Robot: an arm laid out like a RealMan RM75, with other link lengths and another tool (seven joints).
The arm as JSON. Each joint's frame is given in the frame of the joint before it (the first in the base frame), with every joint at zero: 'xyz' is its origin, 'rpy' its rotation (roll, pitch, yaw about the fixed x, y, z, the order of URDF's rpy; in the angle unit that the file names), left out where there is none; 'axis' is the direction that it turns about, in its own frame. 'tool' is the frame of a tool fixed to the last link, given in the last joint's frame.
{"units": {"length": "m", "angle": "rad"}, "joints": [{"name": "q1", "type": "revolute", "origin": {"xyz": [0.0, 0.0, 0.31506], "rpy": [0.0, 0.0, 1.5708]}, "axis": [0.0, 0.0, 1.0]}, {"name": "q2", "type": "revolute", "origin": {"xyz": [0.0, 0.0, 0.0], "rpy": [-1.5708, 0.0, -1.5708]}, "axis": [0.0, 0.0, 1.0]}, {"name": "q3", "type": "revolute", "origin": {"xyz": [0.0, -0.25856, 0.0], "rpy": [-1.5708, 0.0, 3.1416]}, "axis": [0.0, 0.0, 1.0]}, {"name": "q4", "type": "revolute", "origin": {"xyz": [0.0, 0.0, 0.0], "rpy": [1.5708, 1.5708, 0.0]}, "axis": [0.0, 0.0, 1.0]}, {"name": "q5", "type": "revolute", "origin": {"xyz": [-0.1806, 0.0, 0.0], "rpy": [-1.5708, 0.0, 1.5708]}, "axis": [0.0, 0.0, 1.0]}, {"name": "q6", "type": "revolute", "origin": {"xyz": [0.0, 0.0, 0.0], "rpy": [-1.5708, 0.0, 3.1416]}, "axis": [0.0, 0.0, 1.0]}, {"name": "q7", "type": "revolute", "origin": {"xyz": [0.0, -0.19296, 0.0], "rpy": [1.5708, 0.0, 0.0]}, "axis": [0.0, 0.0, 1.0]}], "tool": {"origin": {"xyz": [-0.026, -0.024, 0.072], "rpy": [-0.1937, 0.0, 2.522]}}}
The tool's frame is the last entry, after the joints.
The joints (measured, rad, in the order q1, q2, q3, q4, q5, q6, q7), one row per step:
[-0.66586, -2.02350, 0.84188, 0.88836, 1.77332, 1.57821, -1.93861]
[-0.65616, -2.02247, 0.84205, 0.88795, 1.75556, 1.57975, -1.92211]
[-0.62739, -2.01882, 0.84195, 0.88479, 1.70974, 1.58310, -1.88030]
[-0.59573, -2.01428, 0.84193, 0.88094, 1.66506, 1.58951, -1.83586]
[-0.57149, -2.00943, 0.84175, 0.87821, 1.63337, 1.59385, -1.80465]
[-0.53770, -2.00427, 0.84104, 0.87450, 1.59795, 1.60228, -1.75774]
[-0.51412, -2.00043, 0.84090, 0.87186, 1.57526, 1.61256, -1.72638]
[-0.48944, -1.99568, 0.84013, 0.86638, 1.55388, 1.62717, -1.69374]
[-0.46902, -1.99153, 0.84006, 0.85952, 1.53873, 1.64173, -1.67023]
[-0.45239, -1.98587, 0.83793, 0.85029, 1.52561, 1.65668, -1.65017]
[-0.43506, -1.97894, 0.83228, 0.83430, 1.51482, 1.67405, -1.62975]
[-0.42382, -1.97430, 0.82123, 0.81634, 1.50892, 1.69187, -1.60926]
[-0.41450, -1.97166, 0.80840, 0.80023, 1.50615, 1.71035, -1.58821]
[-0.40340, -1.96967, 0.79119, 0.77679, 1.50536, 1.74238, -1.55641]
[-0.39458, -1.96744, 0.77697, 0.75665, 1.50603, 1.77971, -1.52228]
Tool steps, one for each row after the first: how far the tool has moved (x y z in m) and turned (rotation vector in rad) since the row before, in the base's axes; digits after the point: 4 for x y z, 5 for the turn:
[0.0001, -0.0002, 0.0026, 0.01242, -0.01120, -0.00751]
[-0.0020, -0.0007, 0.0073, 0.03342, -0.02848, -0.01240]
[-0.0037, -0.0016, 0.0077, 0.03466, -0.02520, -0.01184]
[-0.0039, -0.0011, 0.0063, 0.02709, -0.01582, -0.00563]
[-0.0067, -0.0027, 0.0073, 0.03622, -0.01348, -0.00941]
[-0.0047, -0.0032, 0.0046, 0.02147, -0.00773, -0.00798]
[-0.0054, -0.0044, 0.0044, 0.01894, -0.00708, -0.00817]
[-0.0049, -0.0047, 0.0027, 0.00976, -0.00589, -0.00421]
[-0.0044, -0.0041, 0.0030, 0.00804, -0.00615, -0.00308]
[-0.0059, -0.0047, 0.0030, 0.00592, -0.00799, 0.00206]
[-0.0043, -0.0037, 0.0026, 0.00640, -0.00926, -0.00007]
[-0.0033, -0.0036, 0.0021, 0.00702, -0.00841, -0.00294]
[-0.0029, -0.0066, 0.0016, 0.00522, -0.01216, -0.01163]
[-0.0008, -0.0077, 0.0012, 0.00348, -0.00938, -0.02283]

